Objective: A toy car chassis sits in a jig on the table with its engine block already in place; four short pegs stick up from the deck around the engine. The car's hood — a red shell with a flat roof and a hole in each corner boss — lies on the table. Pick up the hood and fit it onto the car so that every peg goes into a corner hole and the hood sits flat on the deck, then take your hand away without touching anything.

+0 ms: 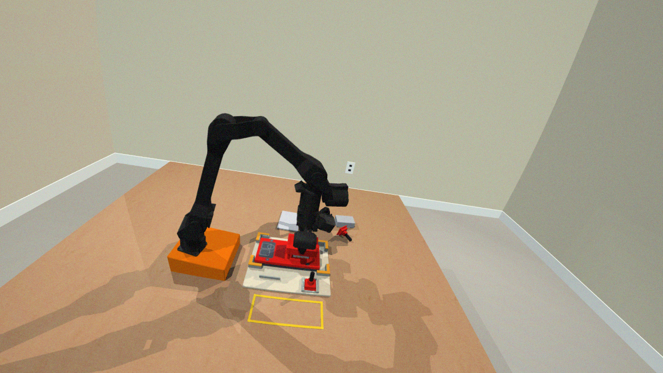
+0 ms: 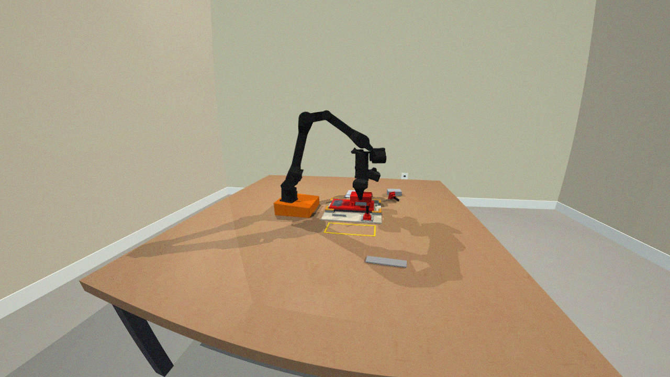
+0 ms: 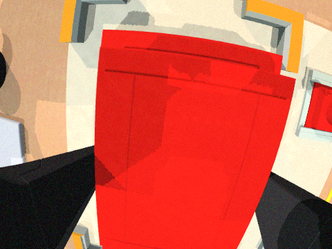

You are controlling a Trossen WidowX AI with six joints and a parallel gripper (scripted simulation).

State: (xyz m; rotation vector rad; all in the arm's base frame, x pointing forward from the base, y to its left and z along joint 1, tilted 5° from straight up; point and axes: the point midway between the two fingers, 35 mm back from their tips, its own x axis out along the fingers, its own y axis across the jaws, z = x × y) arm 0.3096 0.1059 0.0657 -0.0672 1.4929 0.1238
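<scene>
My gripper tip is now 10 mm to the right of the grey engine block and 30 mm above it. Round my gripper tip: black wheel: 10 mm ahead, 180 mm to the left, 50 mm below; then red hood: 10 mm above; then cream jig: 20 mm behind, 20 mm to the right, 50 mm below.
</scene>
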